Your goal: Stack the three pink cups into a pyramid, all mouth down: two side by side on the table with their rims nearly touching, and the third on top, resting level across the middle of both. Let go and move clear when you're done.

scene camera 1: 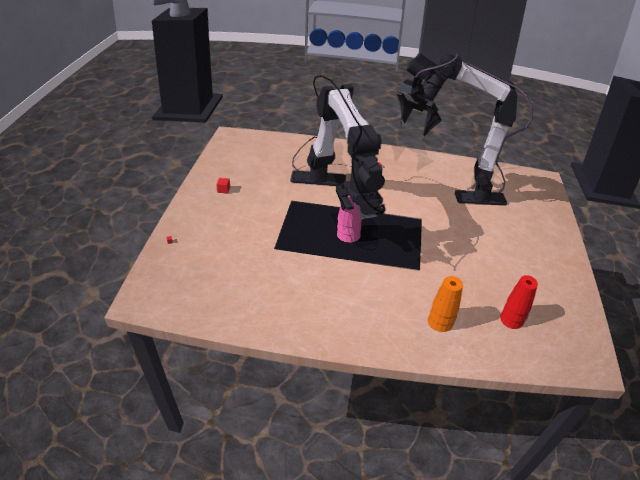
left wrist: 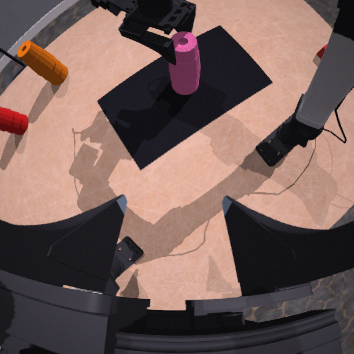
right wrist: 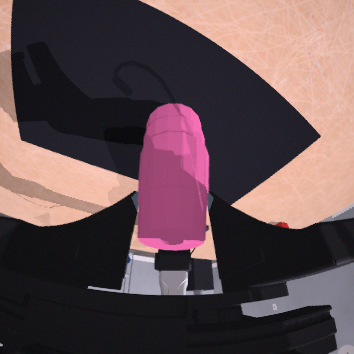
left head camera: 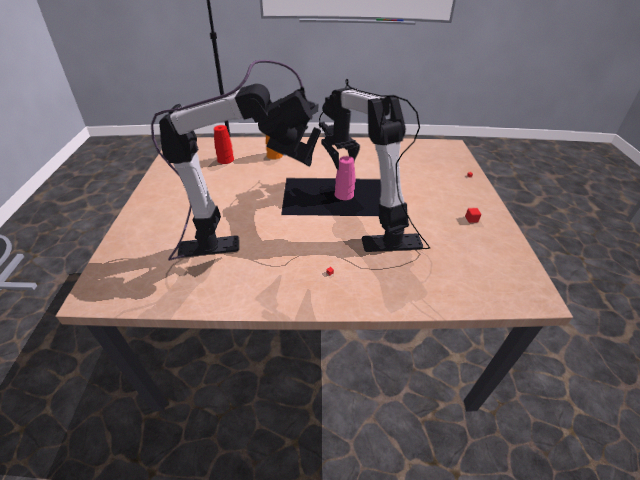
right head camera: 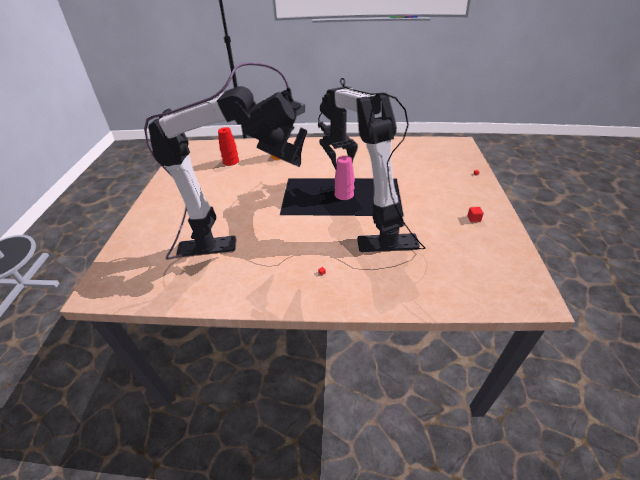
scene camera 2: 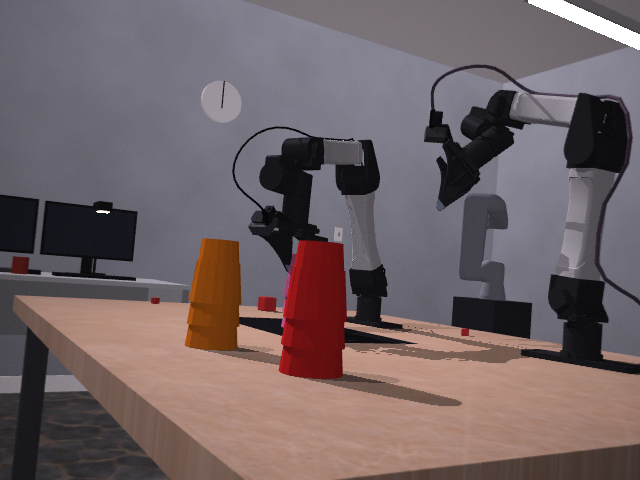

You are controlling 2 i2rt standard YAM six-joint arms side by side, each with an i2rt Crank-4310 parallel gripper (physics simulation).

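Places are measured from the left arm's base along level axes (x ahead, y down, z left), in millimetres.
Pixels of known places: left gripper, between the fingertips: (scene camera 1: 412, 130) (left wrist: 174, 197) (left head camera: 298, 159) (right head camera: 288, 160) (scene camera 2: 440, 205); right gripper, between the fingertips: (left wrist: 180, 52) (right wrist: 172, 193) (left head camera: 344, 167) (right head camera: 343, 167); left arm's base, origin of its link: (scene camera 1: 480, 198) (left wrist: 113, 263) (left head camera: 209, 247) (right head camera: 206, 247) (scene camera 2: 580, 363); right arm's base, origin of its link: (scene camera 1: 318, 179) (left wrist: 286, 135) (left head camera: 392, 243) (right head camera: 388, 243) (scene camera 2: 367, 324).
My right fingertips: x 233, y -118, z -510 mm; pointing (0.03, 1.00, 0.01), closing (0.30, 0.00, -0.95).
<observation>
Ahead of a thing's pixels: the offset from my right fingertips to its top centre. Level surfaces: height alone.
The pink cups {dx -9, dy -40, dz +2 mm} (left head camera: 345, 180) (right head camera: 344, 179) (scene camera 1: 349, 227) (left wrist: 185, 70) (right wrist: 173, 170) stand nested in one upright stack, mouth down, on the black mat {dy +118 mm} (left head camera: 305, 206) (scene camera 1: 305, 242) (left wrist: 140, 150). My right gripper (right wrist: 172, 193) (left head camera: 346, 161) is shut on the upper part of the stack, one finger on each side in the right wrist view. The stack's base rests on the mat. My left gripper (left wrist: 174, 197) (scene camera 1: 413, 129) is open and empty, high above the table and apart from the cups.
An orange cup stack {dx +357, dy -39, dz +243 mm} (scene camera 1: 444, 304) (scene camera 2: 212, 294) (left wrist: 43, 62) and a red cup stack {dx +343, dy -39, dz +470 mm} (scene camera 1: 519, 302) (scene camera 2: 313, 310) (left head camera: 223, 144) stand at the table's far left in the head views. A red cube {dx -235, dy +78, dz -440 mm} (left head camera: 473, 215) (scene camera 1: 223, 185) and small red cubes {dx -410, dy +102, dz +134 mm} (left head camera: 330, 271) {dx +49, dy +102, dz -580 mm} (left head camera: 469, 174) lie on the table.
</observation>
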